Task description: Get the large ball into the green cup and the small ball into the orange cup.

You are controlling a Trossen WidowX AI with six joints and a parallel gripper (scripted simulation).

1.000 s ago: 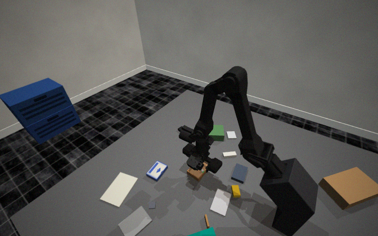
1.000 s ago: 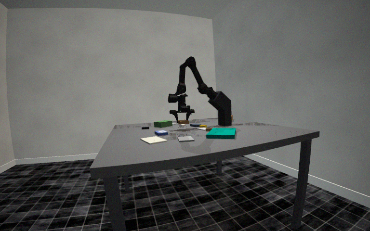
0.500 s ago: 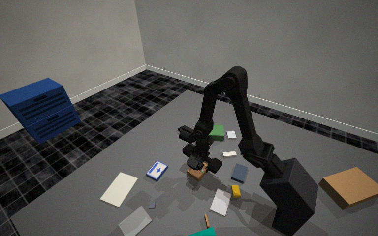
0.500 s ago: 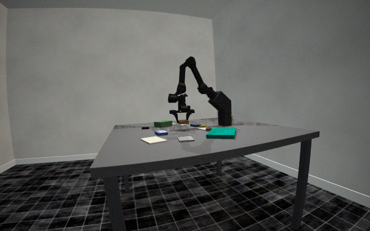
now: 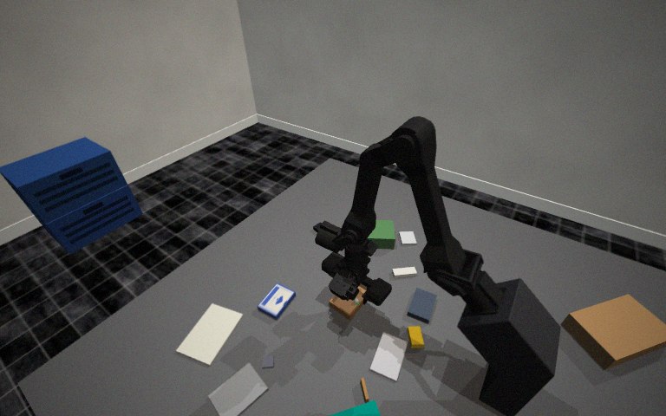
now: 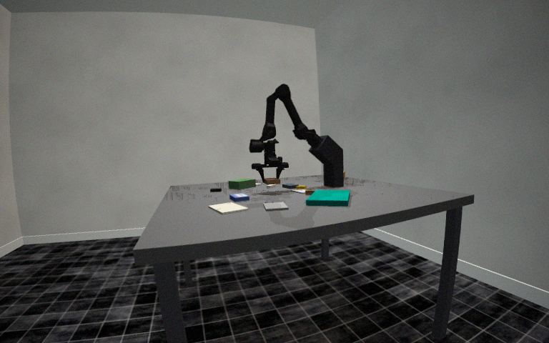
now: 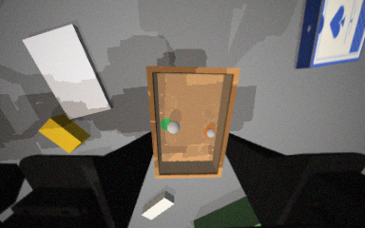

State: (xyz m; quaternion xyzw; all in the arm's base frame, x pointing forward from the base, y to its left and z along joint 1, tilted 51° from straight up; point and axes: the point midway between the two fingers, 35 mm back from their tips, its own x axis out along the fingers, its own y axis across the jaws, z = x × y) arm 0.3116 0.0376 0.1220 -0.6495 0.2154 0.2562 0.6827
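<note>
Now: hand 3 cm above the wooden puzzle and 1 cm to the right of it. Also, from my hand: slate-blue block: 14 cm behind, 13 cm to the right, 8 cm below; then yellow block: 18 cm behind, 8 cm below, 3 cm to the right; then white sheet: 16 cm behind, 9 cm below, 5 cm to the left.
</note>
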